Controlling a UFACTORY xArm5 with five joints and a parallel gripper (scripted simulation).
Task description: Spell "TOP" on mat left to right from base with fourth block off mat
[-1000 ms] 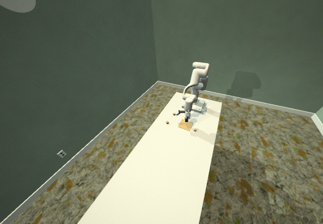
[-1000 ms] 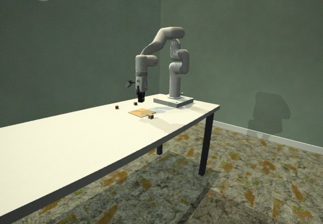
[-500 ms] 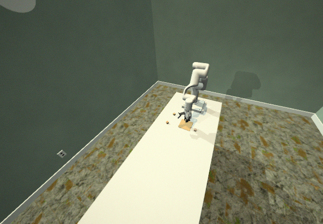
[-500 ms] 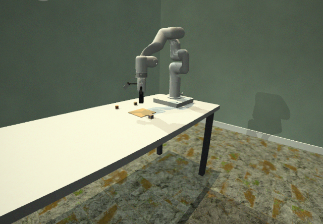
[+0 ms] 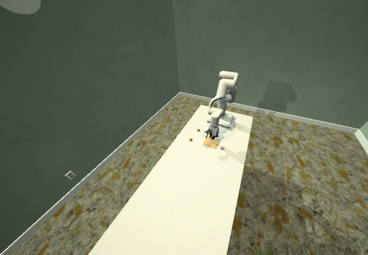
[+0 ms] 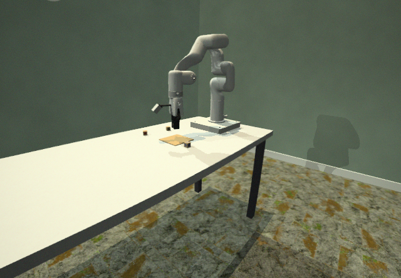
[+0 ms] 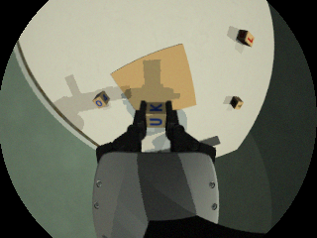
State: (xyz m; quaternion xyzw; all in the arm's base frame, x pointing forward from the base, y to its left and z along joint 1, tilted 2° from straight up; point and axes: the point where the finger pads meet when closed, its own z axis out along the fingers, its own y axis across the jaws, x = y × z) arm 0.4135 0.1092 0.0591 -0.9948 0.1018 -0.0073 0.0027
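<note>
Now: the tan mat 10 mm behind my hand and 90 mm below it.
</note>
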